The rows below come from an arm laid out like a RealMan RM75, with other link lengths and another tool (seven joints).
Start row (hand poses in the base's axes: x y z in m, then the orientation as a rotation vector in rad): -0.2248, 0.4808, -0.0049, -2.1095, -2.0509, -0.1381
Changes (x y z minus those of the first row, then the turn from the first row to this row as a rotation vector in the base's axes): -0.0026, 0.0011, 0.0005, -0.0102, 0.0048, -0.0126; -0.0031, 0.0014, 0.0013, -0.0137, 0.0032, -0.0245; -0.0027, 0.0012, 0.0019, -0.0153, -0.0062, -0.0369; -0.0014, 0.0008, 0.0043, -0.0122, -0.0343, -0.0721; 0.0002, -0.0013, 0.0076, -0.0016, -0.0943, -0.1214; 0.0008, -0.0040, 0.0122, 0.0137, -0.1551, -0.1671; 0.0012, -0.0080, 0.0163, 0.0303, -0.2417, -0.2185; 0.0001, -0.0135, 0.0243, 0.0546, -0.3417, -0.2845; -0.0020, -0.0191, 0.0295, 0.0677, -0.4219, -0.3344; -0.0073, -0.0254, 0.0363, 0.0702, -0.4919, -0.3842; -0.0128, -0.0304, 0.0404, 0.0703, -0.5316, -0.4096; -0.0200, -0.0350, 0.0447, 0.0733, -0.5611, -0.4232; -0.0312, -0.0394, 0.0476, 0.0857, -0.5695, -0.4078; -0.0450, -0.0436, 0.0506, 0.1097, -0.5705, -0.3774; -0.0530, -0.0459, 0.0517, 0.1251, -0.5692, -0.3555; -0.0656, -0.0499, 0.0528, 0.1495, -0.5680, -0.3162
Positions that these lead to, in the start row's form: -0.2274, 0.4819, -0.0044, -2.1270, -2.0402, -0.1246; -0.2279, 0.4822, -0.0036, -2.1421, -2.0305, -0.1245; -0.2275, 0.4820, -0.0030, -2.1594, -2.0235, -0.1349; -0.2262, 0.4816, -0.0006, -2.2043, -2.0001, -0.1739; -0.2246, 0.4795, 0.0027, -2.2697, -1.9727, -0.2585; -0.2240, 0.4768, 0.0073, -2.3269, -1.9440, -0.3496; -0.2236, 0.4728, 0.0114, -2.3950, -1.9162, -0.4746; -0.2247, 0.4673, 0.0194, 2.4429, 1.8441, 0.6210; -0.2268, 0.4617, 0.0246, 2.4240, 1.7492, 0.7161; -0.2321, 0.4554, 0.0314, 2.4058, 1.6555, 0.7854; -0.2376, 0.4504, 0.0355, 2.3915, 1.6056, 0.8214; -0.2448, 0.4458, 0.0398, 2.3772, 1.5759, 0.8505; -0.2560, 0.4414, 0.0427, 2.3622, 1.5944, 0.8706; -0.2698, 0.4372, 0.0457, 2.3451, 1.6375, 0.8972; -0.2778, 0.4349, 0.0468, 2.3333, 1.6690, 0.9126; -0.2904, 0.4309, 0.0479, 2.3092, 1.7241, 0.9373
